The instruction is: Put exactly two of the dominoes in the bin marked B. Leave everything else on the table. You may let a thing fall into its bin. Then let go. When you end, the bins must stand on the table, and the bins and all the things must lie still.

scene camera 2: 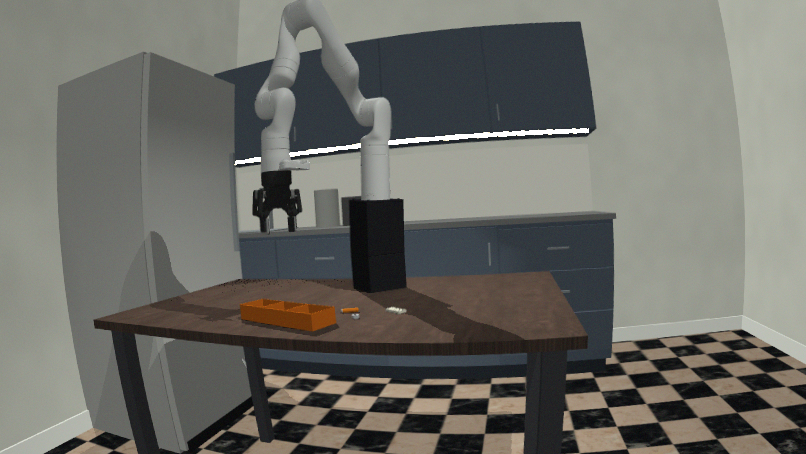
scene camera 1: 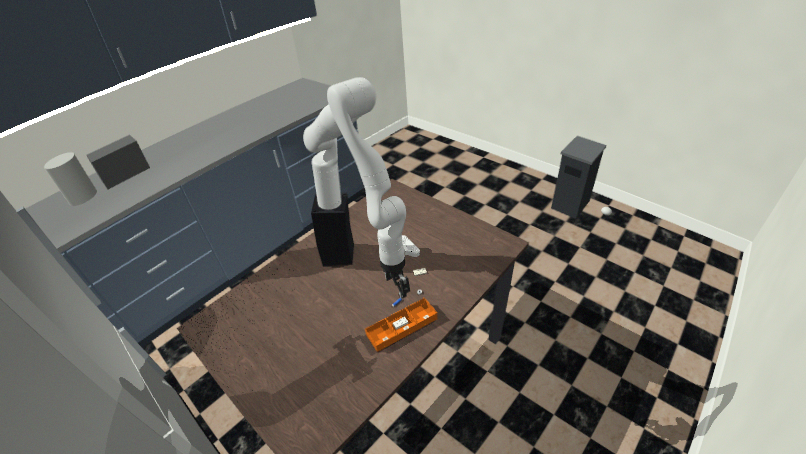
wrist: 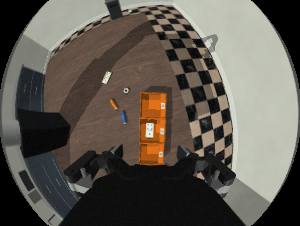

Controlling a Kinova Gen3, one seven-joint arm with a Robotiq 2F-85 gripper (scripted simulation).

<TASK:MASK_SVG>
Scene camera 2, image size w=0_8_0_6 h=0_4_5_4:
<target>my gripper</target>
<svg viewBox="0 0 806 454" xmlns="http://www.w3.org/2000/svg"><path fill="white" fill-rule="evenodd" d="M290 170L262 172L261 184L264 190L253 191L252 214L260 219L262 235L270 234L269 218L267 217L275 208L285 210L289 216L288 231L296 232L296 216L302 212L299 189L290 191L290 185L292 184Z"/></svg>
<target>orange bin tray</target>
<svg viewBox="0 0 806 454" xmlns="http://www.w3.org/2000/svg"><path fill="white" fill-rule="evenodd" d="M240 304L241 319L307 331L316 331L336 323L335 307L268 299Z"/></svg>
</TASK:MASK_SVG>
